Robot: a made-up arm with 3 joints. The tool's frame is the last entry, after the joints. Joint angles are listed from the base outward. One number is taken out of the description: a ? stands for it. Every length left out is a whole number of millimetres.
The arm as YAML. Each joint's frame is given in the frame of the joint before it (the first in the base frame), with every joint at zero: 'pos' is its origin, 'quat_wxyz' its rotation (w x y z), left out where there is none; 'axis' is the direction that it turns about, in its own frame. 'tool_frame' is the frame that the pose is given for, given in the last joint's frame.
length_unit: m
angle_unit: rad
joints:
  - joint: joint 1
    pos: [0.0, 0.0, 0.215]
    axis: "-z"
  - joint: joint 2
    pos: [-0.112, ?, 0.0]
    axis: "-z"
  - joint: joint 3
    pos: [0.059, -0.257, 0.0]
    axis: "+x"
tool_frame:
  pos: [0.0, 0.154, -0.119]
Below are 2 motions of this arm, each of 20 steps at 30 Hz.
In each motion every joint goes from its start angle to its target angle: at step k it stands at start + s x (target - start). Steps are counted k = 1, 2, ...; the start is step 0. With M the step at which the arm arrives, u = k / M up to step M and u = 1 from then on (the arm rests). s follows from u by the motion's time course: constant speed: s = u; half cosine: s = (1 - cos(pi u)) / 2; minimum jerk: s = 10 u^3 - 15 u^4 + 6 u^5.
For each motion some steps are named. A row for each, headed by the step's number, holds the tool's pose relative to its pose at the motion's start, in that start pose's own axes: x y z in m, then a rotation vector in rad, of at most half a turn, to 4 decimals.
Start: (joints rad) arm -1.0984 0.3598 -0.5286
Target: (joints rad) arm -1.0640 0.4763 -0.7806
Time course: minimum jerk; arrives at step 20
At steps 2, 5, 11, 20:
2: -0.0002 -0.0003 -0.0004 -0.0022 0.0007 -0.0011
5: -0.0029 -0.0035 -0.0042 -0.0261 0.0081 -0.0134
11: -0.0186 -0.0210 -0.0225 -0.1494 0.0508 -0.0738
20: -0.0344 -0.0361 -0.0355 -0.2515 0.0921 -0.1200

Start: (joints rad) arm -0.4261 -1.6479 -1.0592
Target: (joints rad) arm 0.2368 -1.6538 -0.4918
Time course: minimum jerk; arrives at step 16
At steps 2, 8, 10, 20:
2: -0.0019 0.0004 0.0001 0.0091 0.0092 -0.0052
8: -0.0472 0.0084 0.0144 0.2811 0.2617 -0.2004
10: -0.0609 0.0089 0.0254 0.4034 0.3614 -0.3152
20: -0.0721 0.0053 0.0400 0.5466 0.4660 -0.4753

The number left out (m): 0.071
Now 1 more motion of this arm.
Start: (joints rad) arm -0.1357 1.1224 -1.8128
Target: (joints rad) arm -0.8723 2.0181 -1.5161
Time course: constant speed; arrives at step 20
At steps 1, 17, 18, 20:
1: -0.0006 0.0028 -0.0021 0.0148 0.0077 0.0018
17: 0.0114 0.0385 -0.0133 0.2518 0.1347 0.0157
18: 0.0133 0.0401 -0.0124 0.2666 0.1428 0.0156
20: 0.0173 0.0429 -0.0101 0.2961 0.1590 0.0149

